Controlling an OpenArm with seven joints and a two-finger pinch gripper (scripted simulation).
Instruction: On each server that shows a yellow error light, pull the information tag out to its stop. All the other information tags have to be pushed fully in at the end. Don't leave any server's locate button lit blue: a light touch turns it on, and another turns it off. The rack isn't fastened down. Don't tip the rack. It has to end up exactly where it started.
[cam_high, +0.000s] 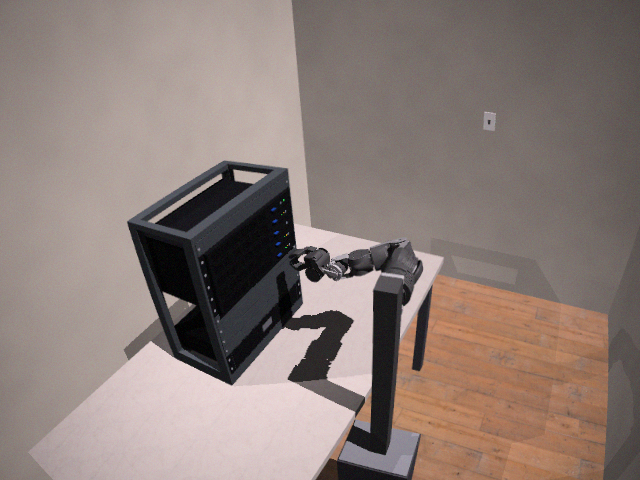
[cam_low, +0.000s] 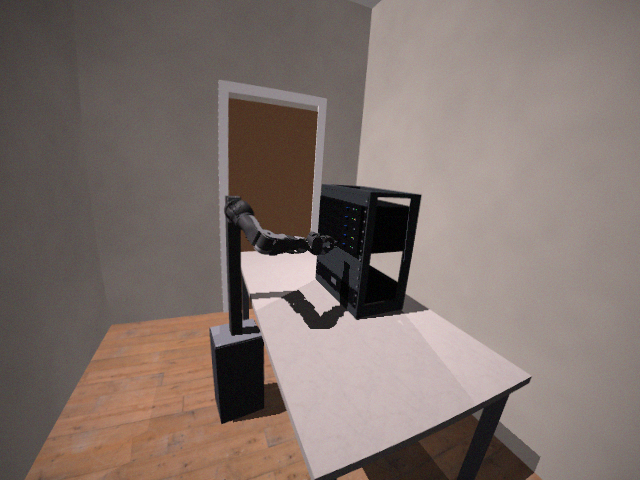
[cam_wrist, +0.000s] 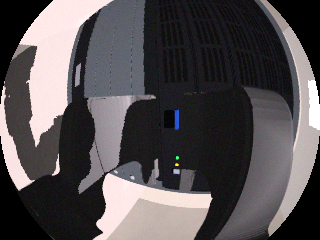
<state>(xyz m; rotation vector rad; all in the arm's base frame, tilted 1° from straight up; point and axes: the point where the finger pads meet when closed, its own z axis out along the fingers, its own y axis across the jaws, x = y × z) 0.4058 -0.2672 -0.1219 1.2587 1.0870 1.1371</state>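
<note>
My gripper is now 100 mm short of the white information tag, 10 mm to the left of it and 10 mm above it.
</note>
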